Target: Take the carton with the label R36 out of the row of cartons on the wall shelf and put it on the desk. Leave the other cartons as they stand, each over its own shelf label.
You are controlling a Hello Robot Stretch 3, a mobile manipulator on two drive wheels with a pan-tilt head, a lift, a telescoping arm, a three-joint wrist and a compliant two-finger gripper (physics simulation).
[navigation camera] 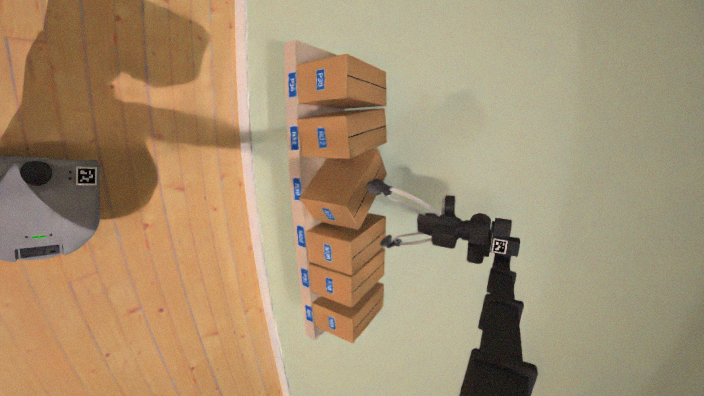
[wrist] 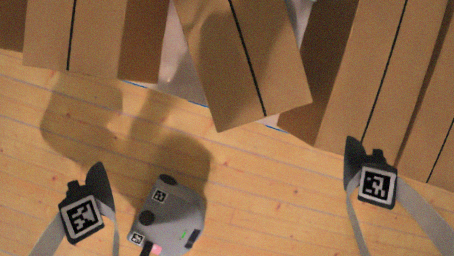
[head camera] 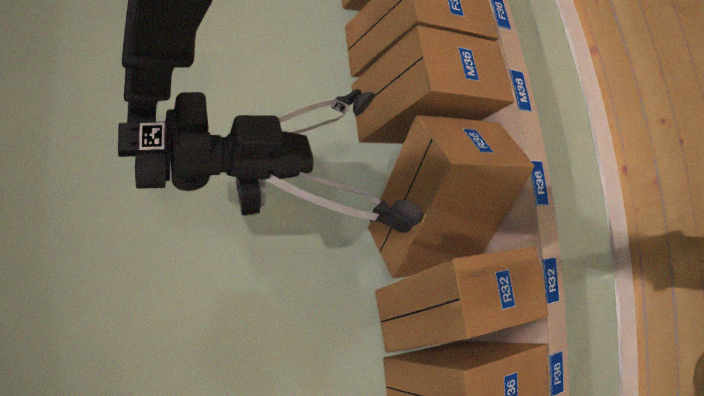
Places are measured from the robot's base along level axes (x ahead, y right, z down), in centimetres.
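Pixels of known places: gripper, fingertip midpoint: (navigation camera: pixel 374 215) (head camera: pixel 395 154); robot's base, link origin: (navigation camera: pixel 37 171).
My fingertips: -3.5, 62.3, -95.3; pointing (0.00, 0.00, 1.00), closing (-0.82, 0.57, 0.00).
Observation:
For each thing: its top centre in the pictures, then the offset to it from my fingertips, as dx, dy, dz. "*": a spot on its surface instead.
- R36 carton, top centre: (head camera: pixel 404 200) (navigation camera: pixel 369 188) +6.3, +13.4, +9.4
- M36 carton, top centre: (head camera: pixel 385 86) (navigation camera: pixel 370 243) -12.9, +18.3, +9.4
- F36 carton, surface spot: (head camera: pixel 457 10) * -26.2, +8.1, +18.6
- R32 carton, top centre: (head camera: pixel 415 312) (navigation camera: pixel 369 130) +24.1, +10.1, +9.4
- P36 carton, top centre: (navigation camera: pixel 369 82) +38.7, +7.4, +9.4
The R36 carton (head camera: pixel 450 195) (navigation camera: pixel 340 182) (wrist: pixel 250 65) stands turned askew on the wall shelf (head camera: pixel 550 235) (navigation camera: pixel 291 57) (wrist: pixel 186 85), over its own blue shelf label, between the M36 and R32 cartons. My gripper (head camera: pixel 382 159) (navigation camera: pixel 383 215) (wrist: pixel 227 169) is open and empty, pointing down above the cartons. In the head view one fingertip overlaps the R36 carton's top and the other overlaps the M36 carton's edge. In the wrist view the fingers stand wide apart, in front of the row. The desk does not show.
The M36 carton (head camera: pixel 470 65) (navigation camera: pixel 330 247) stands close on one side, with the F36 carton (head camera: pixel 457 10) beyond it. The R32 carton (head camera: pixel 505 295) (navigation camera: pixel 325 135) and P36 carton (navigation camera: pixel 320 80) stand on the other side. My grey base (navigation camera: pixel 55 215) (wrist: pixel 175 220) is on the wooden floor.

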